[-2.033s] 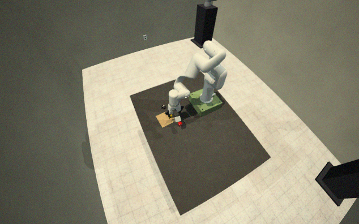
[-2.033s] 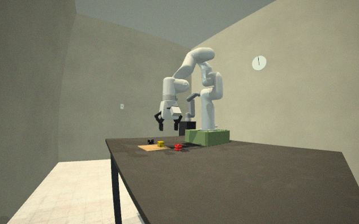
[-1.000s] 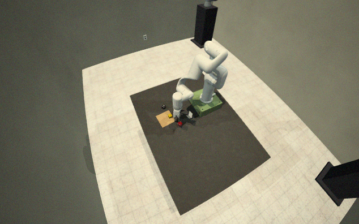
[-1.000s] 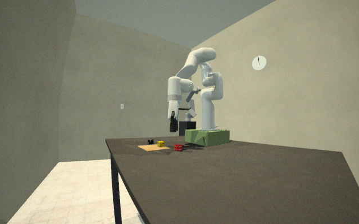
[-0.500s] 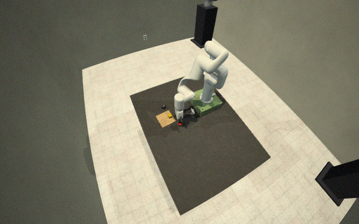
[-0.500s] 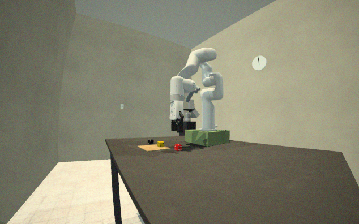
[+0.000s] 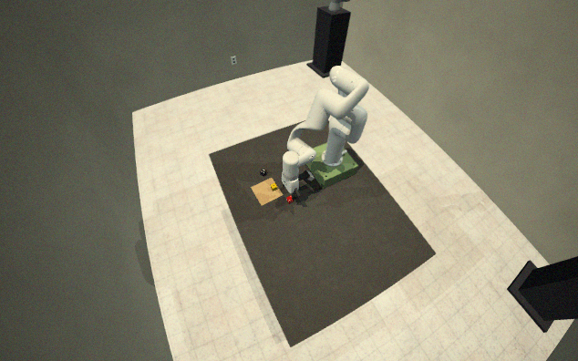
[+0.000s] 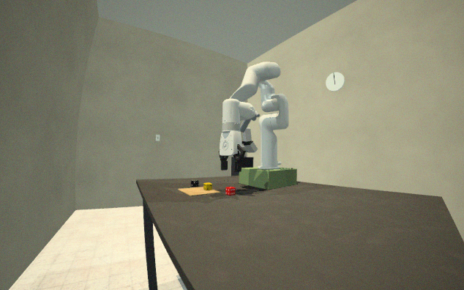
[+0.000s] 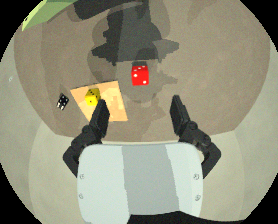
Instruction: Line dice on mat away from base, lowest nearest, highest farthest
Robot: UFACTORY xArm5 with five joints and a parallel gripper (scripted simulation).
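The red die is 9 cm below my hand. From my hand the other things lie so: black die (5 cm ahead, 24 cm to the right, 9 cm below); tan mat (9 cm ahead, 12 cm to the right, 11 cm below); yellow die (4 cm ahead, 11 cm to the right, 9 cm below).
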